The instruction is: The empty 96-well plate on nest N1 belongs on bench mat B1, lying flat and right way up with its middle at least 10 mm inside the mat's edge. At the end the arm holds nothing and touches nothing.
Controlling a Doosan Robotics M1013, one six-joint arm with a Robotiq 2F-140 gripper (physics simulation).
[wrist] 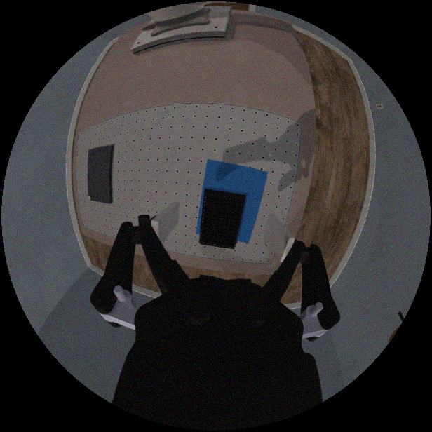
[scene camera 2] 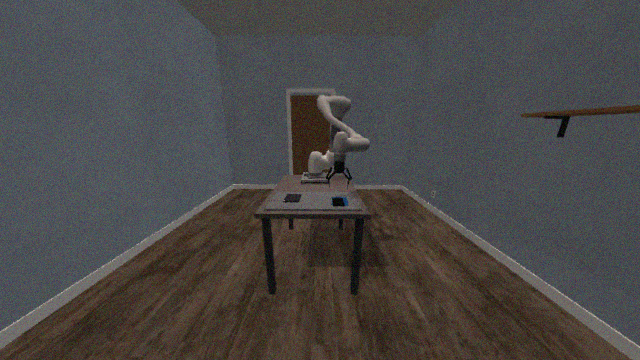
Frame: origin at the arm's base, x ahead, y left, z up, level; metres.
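Seen in the pictures: gripper, fingertip midpoint: [scene camera 2: 338,188]; arm's base at its link origin: [scene camera 2: 315,176].
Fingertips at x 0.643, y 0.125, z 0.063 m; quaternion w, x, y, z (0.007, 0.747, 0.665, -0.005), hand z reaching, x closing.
Observation:
Offsets run from my fingertips to a thing's top centre. Level surfaces: height alone.
The black 96-well plate @(dx +0.046, dy -0.007, dz -0.091 m) [scene camera 2: 339,201] [wrist: 222,218] lies on the blue bench mat @(dz -0.105 m) [scene camera 2: 346,201] [wrist: 235,175], and looks flat. In the wrist view its middle is over the mat, toward the lower left; its lower end reaches slightly past the mat's lower edge, and blue shows above it and to its right. Its wells appear to face up. The dark nest @(dx -0.083, dy -0.360, dz -0.092 m) [scene camera 2: 292,198] [wrist: 101,174] stands to the left, with no plate visible on it. My gripper [scene camera 2: 339,183] [wrist: 223,217] is open and empty, above and apart from the plate, one finger on each side of it in the wrist view.
The nest and mat are on a grey perforated board @(dz -0.107 m) [scene camera 2: 312,201] [wrist: 150,145] on the table [scene camera 2: 312,216] [wrist: 200,75]. The arm's light base plate [scene camera 2: 314,181] [wrist: 185,39] is at the far end. A wall shelf [scene camera 2: 580,112] is at the right.

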